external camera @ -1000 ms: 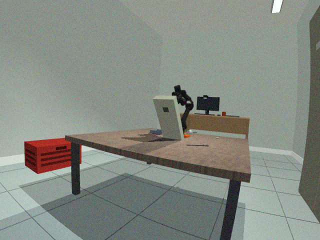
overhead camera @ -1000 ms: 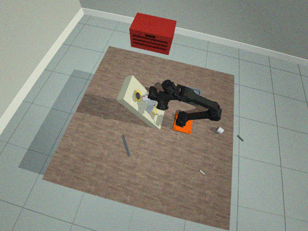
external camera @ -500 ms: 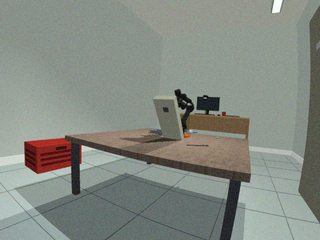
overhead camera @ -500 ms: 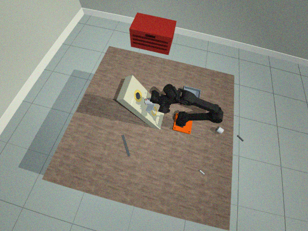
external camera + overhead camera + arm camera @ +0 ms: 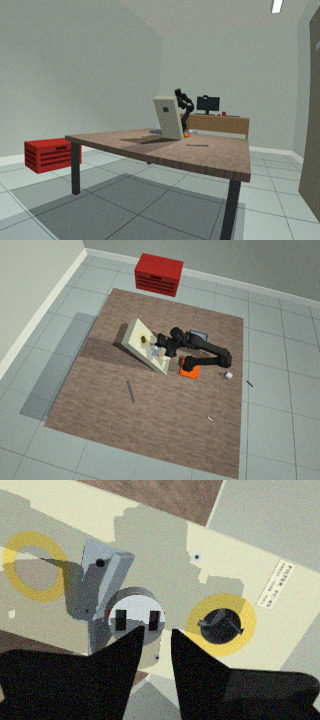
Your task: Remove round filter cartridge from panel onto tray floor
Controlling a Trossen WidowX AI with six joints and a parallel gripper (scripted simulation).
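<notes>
Now: the round grey filter cartridge 1 cm ahead of my gripper tip and 3 cm below it. Also, from my gripper tip: small pale shelf: 7 cm below; grey tray: 28 cm behind, 31 cm to the right, 24 cm below; small pin: 51 cm behind, 28 cm to the left, 25 cm below.
</notes>
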